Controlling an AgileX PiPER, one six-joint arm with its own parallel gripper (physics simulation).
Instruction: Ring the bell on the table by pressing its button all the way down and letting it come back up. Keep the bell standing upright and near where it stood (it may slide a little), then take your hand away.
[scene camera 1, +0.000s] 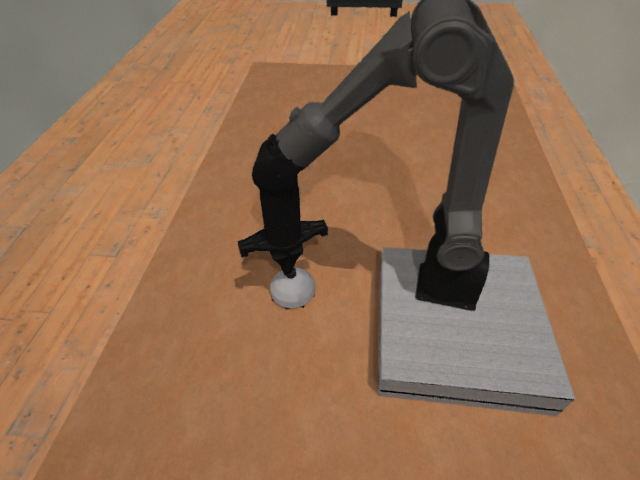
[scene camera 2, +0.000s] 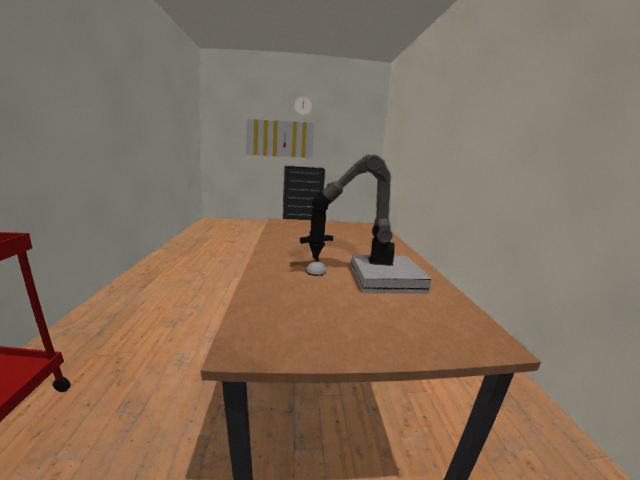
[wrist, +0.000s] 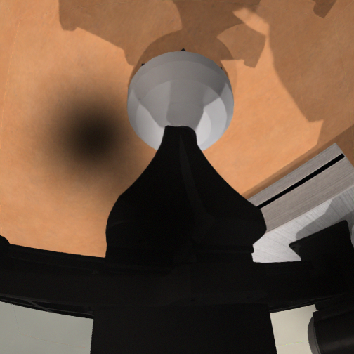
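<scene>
A light grey domed bell (scene camera 1: 293, 293) (scene camera 2: 316, 269) (wrist: 180, 82) stands upright on the brown table (scene camera 1: 232, 392) (scene camera 2: 361, 330). My gripper (scene camera 1: 290, 270) (scene camera 2: 316, 258) (wrist: 173, 140) is shut, its fingers together and pointing down. Its tips are at the top centre of the dome, where they look to be in contact with the button. The button is mostly hidden by the fingertips, so how far down it is cannot be told.
The arm's base stands on a grey slab (scene camera 1: 465, 351) (scene camera 2: 395, 283) (wrist: 300, 195) to the right of the bell. A red cart (scene camera 2: 38, 304) stands on the floor at the left in scene camera 2, apart from the table.
</scene>
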